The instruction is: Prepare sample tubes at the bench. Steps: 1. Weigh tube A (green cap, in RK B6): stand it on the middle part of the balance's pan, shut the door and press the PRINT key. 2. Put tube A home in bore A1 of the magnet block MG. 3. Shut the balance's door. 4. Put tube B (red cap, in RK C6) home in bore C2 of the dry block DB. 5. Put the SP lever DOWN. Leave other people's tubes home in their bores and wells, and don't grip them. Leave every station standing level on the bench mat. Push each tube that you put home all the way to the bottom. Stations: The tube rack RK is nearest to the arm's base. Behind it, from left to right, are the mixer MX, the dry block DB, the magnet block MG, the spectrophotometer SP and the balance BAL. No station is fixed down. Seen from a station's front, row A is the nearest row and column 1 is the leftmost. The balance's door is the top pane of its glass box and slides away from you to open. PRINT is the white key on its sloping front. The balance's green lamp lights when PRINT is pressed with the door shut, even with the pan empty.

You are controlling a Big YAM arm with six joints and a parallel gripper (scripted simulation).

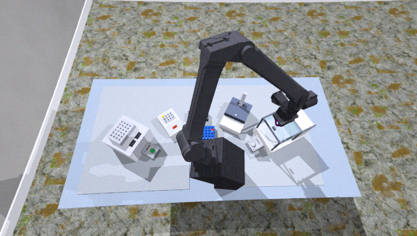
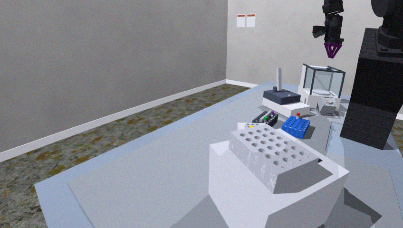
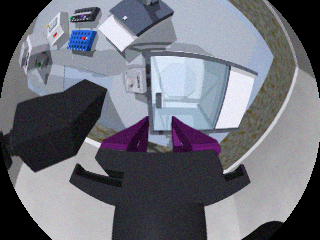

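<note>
My hand is 6 cm short of the blue rack RK, 37 cm to the right of it and 26 cm above it. From my hand the other things lie so: balance door: 1 cm ahead, 2 cm to the right, 7 cm below; white print key: 4 cm behind, 8 cm to the left, 21 cm below; round pan: 2 cm ahead, 5 cm to the right, 20 cm below.
</note>
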